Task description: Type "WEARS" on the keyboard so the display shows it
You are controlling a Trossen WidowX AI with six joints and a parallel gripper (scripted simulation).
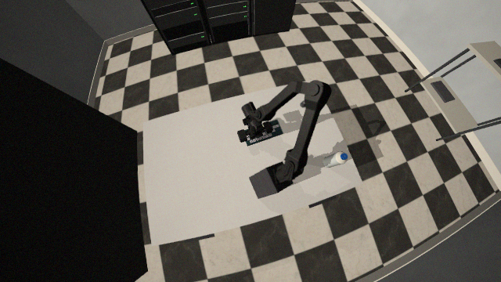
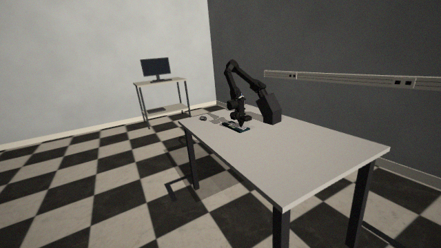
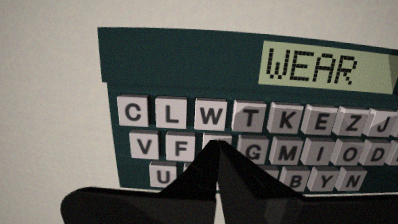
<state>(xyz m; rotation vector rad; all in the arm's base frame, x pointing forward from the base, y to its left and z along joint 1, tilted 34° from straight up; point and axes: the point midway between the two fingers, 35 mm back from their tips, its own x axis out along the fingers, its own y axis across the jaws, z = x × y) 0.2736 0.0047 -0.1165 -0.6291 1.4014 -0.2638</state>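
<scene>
Now: hand 50 mm short of the left-arrow key, 150 mm to the left of it and 30 mm above it. Also, from my hand: dark object (190 mm ahead, 370 mm to the right, 30 mm below).
</scene>
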